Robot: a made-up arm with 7 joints.
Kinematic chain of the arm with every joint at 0, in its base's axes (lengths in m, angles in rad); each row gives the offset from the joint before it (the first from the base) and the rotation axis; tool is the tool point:
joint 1: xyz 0 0 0 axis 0 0.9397 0.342
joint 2: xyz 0 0 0 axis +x
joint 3: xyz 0 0 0 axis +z
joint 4: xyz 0.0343 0 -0.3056 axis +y
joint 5: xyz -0.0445 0 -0.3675 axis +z
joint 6: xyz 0 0 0 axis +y
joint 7: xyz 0 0 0 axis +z
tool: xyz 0 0 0
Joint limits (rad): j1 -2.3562..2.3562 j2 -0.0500..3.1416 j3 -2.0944..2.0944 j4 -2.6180..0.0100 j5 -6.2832..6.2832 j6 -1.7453..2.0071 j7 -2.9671..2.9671
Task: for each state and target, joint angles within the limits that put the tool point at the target. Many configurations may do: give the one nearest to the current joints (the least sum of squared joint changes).
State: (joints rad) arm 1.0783 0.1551 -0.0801 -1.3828 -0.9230 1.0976 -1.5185
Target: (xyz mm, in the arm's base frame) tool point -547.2 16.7 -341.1
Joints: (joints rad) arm 1.4930 0.2075 -0.0685 -0.8587 -0.9230 1.0976 -1.5185
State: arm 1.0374 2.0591 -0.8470 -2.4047 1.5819 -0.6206 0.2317
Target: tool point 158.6 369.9 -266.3
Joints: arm 0.6469 1.8701 -0.4975 -1.7974 1.5819 -0.6206 0.2317
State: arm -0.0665 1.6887 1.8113 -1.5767 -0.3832 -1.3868 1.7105
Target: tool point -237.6 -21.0 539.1
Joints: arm -0.2551 2.5389 1.8438 -1.2689 -0.3832 -1.3868 1.7105
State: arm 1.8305 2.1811 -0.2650 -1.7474 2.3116 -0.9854 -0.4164
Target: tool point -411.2 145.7 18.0
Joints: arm 2.2634 1.7203 -0.7368 -1.9840 2.3116 -0.9854 -0.4164
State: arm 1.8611 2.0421 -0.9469 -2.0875 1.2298 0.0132 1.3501
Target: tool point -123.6 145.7 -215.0
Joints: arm 1.4853 2.1170 -0.5705 -2.5158 1.2298 0.0132 1.3501
